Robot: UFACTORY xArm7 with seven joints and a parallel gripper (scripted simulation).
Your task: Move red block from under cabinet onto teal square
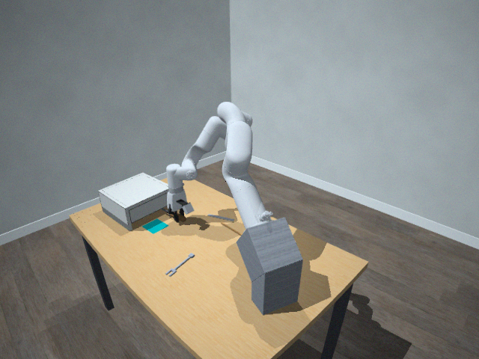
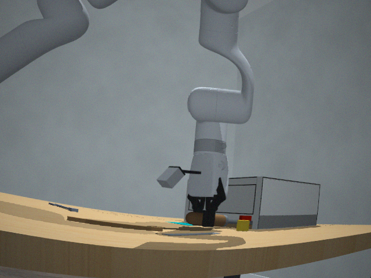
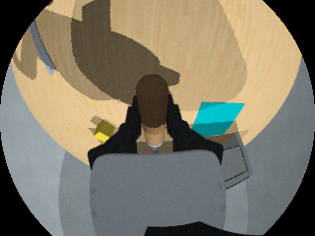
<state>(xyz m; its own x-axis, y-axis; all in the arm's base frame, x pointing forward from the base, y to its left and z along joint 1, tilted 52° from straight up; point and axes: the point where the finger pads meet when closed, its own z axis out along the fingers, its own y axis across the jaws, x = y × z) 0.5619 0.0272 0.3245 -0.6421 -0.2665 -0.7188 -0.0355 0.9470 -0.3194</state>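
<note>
My hand is 50 mm short of the teal square, 120 mm to the right of it and 20 mm above it. Round my hand: flat grey strip (140 mm behind, 170 mm to the right, 20 mm below); then yellow block (50 mm ahead, 80 mm to the right, 10 mm below); then long hook tool (140 mm ahead, 40 mm to the left, 10 mm below).
</note>
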